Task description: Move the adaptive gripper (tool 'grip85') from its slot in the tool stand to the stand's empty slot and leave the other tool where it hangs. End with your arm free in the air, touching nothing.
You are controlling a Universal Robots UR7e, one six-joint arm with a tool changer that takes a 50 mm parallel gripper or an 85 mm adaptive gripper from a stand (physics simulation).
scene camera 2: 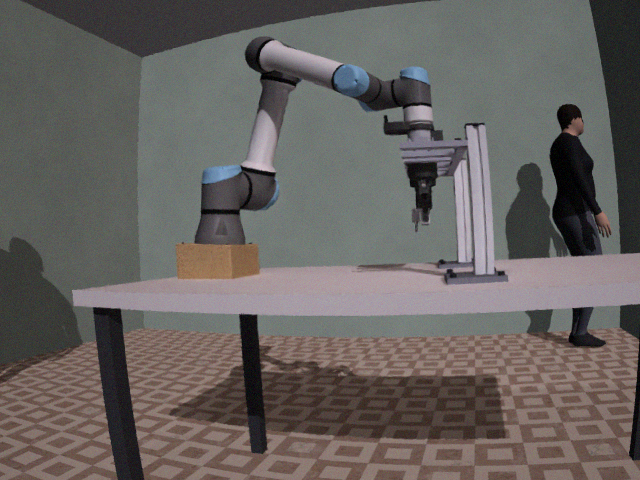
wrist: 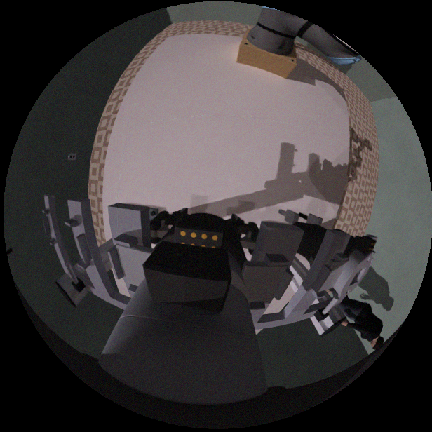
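Where they show: arm's base, link origin: (scene camera 2: 219, 243).
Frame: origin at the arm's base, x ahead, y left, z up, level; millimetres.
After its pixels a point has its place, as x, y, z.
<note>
The adaptive gripper (scene camera 2: 423, 187) (wrist: 209, 222) hangs upright in the middle slot of the tool stand (scene camera 2: 484, 201) {781, -132, 60} (wrist: 280, 242). My arm's flange (scene camera 2: 419, 135) {603, 40, 244} stands directly over it, down at the slot plates; whether it is locked on cannot be told. In the wrist view its black linkages spread to both sides, so it looks open and empty; its fingertips are hidden there. The other tool (wrist: 311, 239) hangs in the slot on the right of the wrist view. The slot on the left of the wrist view holds no tool.
The stand's uprights rise behind the slots on dark feet (scene camera 2: 476, 277) {769, -190, -86}. My robot base stands on a wooden block (scene camera 2: 217, 260) {54, -77, -46} (wrist: 266, 60) at the table's (scene camera 2: 330, 302) {543, -354, -111} (wrist: 215, 90) other end. A person (scene camera 2: 571, 180) (wrist: 362, 317) in black stands beyond the table.
</note>
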